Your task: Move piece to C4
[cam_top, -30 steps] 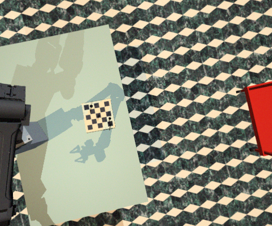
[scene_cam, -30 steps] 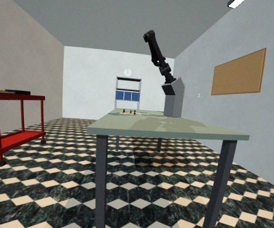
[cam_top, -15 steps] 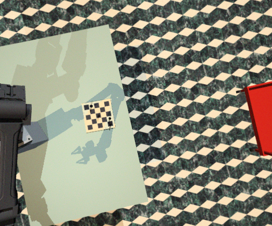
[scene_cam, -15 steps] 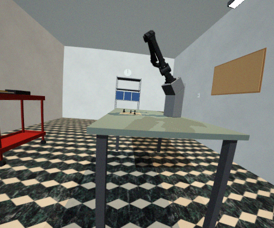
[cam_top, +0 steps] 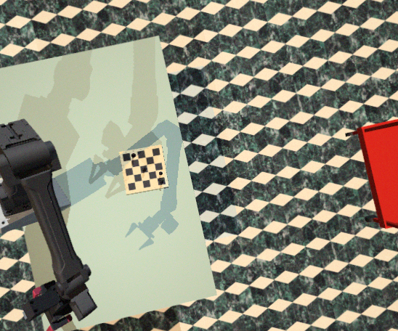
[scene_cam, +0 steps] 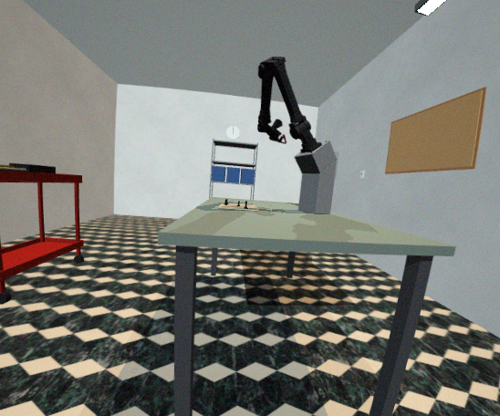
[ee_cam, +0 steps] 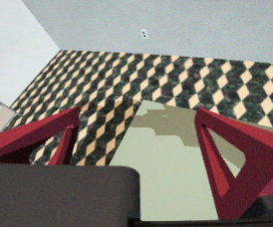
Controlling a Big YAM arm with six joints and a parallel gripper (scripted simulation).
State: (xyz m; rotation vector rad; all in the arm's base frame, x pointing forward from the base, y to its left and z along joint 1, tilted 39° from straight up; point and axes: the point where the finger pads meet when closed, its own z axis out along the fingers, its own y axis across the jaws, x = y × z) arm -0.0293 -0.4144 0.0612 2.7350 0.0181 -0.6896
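The small chessboard lies 50 cm below my hand, 37 cm to the left of it and 36 cm ahead of it.
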